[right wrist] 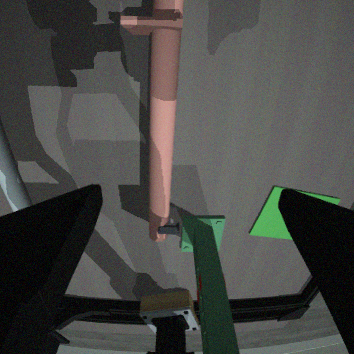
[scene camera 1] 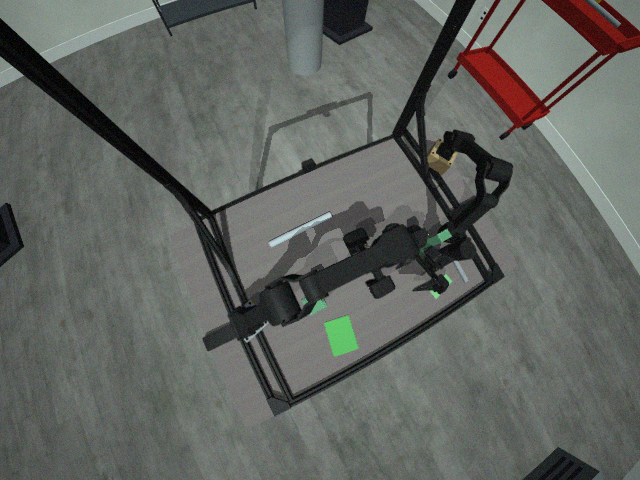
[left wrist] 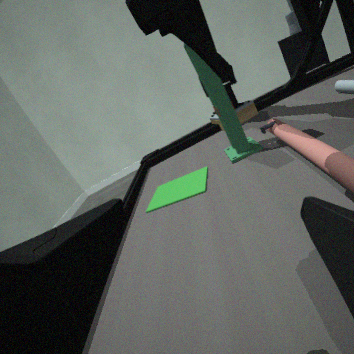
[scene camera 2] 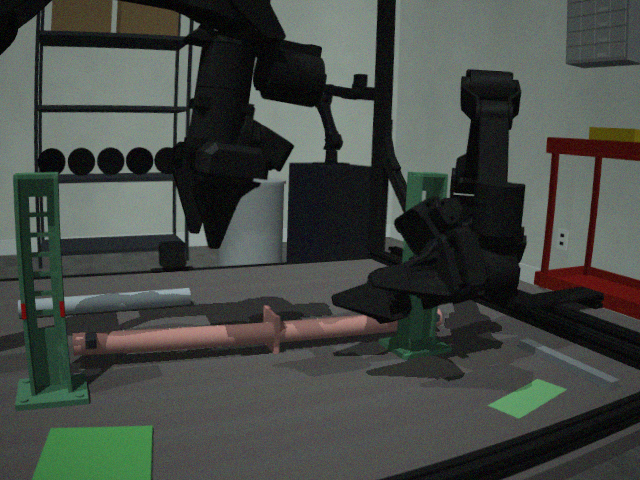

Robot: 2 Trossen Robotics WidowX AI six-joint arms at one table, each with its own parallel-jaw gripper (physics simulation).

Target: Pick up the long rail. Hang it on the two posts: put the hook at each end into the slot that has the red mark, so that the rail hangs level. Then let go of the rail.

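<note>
In scene camera 2, a pale grey piece [scene camera 2: 170, 297] rests on the table, and the view also takes in the left gripper [scene camera 2: 350, 291] and the right gripper [scene camera 2: 203, 240], which is open and holds nothing. Scene camera 1 shows the right gripper [scene camera 1: 359, 268] together with the left gripper [scene camera 1: 404, 279]. The left wrist view has the left gripper [left wrist: 213, 206] and the right gripper [left wrist: 269, 59], while the right wrist view shows the right gripper [right wrist: 192, 195].
</note>
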